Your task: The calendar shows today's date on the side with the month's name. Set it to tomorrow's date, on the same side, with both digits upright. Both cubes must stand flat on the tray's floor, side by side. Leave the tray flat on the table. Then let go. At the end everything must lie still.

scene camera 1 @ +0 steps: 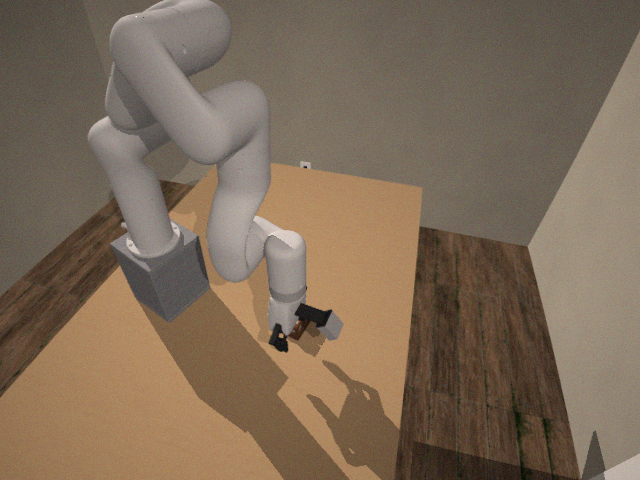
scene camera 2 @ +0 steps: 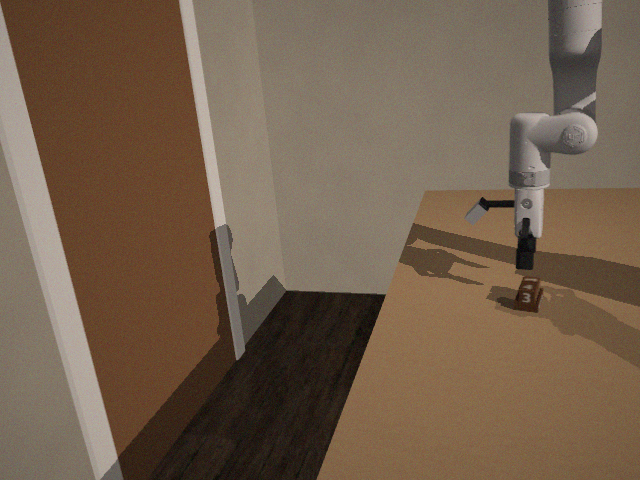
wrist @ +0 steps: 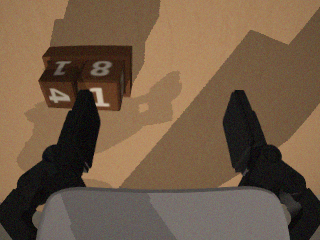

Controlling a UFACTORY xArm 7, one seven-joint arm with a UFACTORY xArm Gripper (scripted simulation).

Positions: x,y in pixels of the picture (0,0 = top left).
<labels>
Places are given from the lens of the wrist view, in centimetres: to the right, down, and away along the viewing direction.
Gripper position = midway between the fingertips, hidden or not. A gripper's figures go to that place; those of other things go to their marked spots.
gripper [wrist: 162,105]: 0, -1, 13
brown number cube [wrist: 58,83]: -8, -3, 14
</labels>
